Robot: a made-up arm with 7 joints.
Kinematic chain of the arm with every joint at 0, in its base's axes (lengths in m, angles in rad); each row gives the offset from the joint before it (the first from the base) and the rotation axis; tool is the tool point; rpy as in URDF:
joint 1: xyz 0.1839 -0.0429 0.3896 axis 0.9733 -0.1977 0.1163
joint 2: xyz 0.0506 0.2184 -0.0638 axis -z
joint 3: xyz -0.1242 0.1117 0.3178 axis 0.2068 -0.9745 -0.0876
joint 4: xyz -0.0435 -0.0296 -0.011 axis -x
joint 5: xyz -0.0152 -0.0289 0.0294 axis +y
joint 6: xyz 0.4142 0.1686 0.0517 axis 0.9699 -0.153 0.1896
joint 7: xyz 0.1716 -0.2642 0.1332 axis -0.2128 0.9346 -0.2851
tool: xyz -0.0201 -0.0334 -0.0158 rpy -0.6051 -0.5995 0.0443
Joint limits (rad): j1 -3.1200..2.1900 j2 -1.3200..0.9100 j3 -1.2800..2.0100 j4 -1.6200..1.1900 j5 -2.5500..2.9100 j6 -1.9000..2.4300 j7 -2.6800..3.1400
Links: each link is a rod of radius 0.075 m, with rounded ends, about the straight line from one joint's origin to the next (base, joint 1, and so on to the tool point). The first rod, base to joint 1, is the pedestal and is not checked.
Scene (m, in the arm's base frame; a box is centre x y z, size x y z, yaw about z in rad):
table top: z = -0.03
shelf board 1: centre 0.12 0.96 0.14 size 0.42 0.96 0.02 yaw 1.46
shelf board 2: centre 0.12 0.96 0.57 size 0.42 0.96 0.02 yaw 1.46
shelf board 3: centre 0.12 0.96 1 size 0.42 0.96 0.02 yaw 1.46
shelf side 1: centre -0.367 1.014 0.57 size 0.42 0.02 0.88 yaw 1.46
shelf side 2: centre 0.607 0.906 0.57 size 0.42 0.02 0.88 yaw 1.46
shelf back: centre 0.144 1.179 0.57 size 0.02 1 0.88 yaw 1.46
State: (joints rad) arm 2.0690 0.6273 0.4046 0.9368 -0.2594 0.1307 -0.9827
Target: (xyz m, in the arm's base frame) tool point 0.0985 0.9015 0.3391
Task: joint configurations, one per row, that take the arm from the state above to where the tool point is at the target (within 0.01 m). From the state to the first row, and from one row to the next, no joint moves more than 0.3 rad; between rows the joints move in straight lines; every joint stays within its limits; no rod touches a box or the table.
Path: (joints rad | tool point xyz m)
1: 1.7881 0.3609 0.1268 0.9790 -0.1991 0.0043 -0.9800 | 0.4565 -0.7382 0.7097
2: 1.5072 0.0945 -0.1511 1.0212 -0.1389 -0.1221 -0.9772 | 0.4693 -0.4657 1.0005
3: 1.2262 -0.1719 -0.4289 1.0634 -0.0786 -0.2485 -0.9745 | 0.4237 -0.0729 1.1254
4: 0.9453 -0.4383 -0.7067 1.1056 -0.0183 -0.3749 -0.9717 | 0.3237 0.3173 1.0165
5: 0.6644 -0.7048 -0.9845 1.1478 0.0420 -0.5013 -0.9690 | 0.1890 0.5500 0.7083
6: 0.3835 -0.9712 -1.2624 1.1900 0.1022 -0.6277 -0.9662 | 0.0564 0.5237 0.3391
7: 0.1498 -0.8027 -1.0624 1.1900 -0.1304 -0.7104 -1.0007 | 0.0380 0.6641 0.3746
8: -0.0839 -0.6342 -0.8625 1.1900 -0.3630 -0.7932 -1.0352 | 0.0639 0.7951 0.3804
9: -0.3176 -0.4658 -0.6626 1.1900 -0.5955 -0.8759 -1.0697 | 0.0985 0.9015 0.3391

